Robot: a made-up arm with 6 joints.
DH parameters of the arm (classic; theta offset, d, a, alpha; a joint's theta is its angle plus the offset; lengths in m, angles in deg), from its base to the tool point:
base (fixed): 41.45 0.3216 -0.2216 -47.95
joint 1: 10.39 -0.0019 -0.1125 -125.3
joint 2: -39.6 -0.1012 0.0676 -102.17
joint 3: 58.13 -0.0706 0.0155 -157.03
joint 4: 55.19 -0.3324 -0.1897 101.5
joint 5: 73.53 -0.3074 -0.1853 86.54
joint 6: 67.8 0.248 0.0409 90
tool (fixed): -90 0.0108 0 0
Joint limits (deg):
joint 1: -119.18..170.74
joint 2: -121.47..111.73
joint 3: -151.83..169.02
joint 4: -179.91..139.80
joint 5: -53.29..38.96
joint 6: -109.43..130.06
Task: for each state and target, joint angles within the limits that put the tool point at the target. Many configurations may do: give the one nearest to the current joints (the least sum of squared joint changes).
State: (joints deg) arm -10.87 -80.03 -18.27 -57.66 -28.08 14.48
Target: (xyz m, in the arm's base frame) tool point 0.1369 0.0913 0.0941
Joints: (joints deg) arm -23.09 -59.79 -49.62 -36.16 -28.31 12.01
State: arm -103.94 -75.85 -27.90 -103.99 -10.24 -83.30
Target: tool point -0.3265 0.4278 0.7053
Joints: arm -108.19 -78.31 -2.21 -119.25 -23.12 -90.20
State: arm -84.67 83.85 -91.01 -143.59 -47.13 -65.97
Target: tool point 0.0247 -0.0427 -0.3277
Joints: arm -109.30 106.62 -92.05 -145.27 -53.29 -75.82
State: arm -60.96 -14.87 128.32 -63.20 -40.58 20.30
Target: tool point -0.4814 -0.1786 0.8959
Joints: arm -75.70 -36.20 106.12 -47.17 -13.31 13.52
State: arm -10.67 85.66 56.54 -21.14 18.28 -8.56
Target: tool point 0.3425 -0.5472 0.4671
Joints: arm 7.77 94.41 61.57 -29.06 -16.49 -4.74
